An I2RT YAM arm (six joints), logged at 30 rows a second.
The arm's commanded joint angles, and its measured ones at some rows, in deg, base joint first. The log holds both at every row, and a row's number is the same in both.
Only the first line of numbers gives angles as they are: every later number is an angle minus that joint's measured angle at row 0.
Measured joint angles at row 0: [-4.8, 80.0, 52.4, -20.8, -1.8, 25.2]
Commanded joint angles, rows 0 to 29: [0.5, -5.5, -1.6, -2.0, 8.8, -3.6]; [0.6, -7.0, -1.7, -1.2, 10.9, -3.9]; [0.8, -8.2, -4.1, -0.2, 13.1, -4.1]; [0.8, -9.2, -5.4, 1.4, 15.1, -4.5]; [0.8, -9.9, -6.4, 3.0, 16.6, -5.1]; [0.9, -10.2, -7.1, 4.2, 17.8, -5.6]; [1.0, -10.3, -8.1, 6.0, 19.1, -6.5]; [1.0, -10.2, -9.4, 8.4, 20.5, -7.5]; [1.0, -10.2, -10.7, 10.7, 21.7, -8.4]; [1.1, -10.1, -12.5, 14.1, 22.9, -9.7]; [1.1, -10.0, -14.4, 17.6, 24.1, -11.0]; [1.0, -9.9, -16.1, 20.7, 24.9, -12.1]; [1.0, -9.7, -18.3, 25.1, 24.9, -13.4]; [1.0, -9.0, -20.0, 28.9, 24.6, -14.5]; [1.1, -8.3, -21.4, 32.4, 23.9, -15.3]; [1.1, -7.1, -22.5, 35.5, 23.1, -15.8]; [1.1, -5.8, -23.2, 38.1, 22.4, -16.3]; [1.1, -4.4, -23.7, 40.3, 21.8, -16.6]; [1.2, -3.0, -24.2, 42.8, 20.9, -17.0]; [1.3, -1.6, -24.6, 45.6, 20.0, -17.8]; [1.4, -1.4, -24.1, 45.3, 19.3, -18.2]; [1.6, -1.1, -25.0, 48.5, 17.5, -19.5]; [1.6, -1.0, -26.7, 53.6, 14.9, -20.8]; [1.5, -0.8, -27.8, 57.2, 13.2, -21.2]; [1.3, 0.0, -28.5, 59.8, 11.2, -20.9]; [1.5, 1.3, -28.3, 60.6, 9.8, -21.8]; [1.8, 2.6, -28.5, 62.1, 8.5, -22.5]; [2.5, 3.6, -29.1, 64.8, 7.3, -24.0]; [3.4, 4.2, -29.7, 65.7, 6.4, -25.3]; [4.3, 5.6, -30.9, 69.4, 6.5, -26.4]
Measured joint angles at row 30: [2.3, 3.2, -28.4, 57.8, 11.4, -21.1]
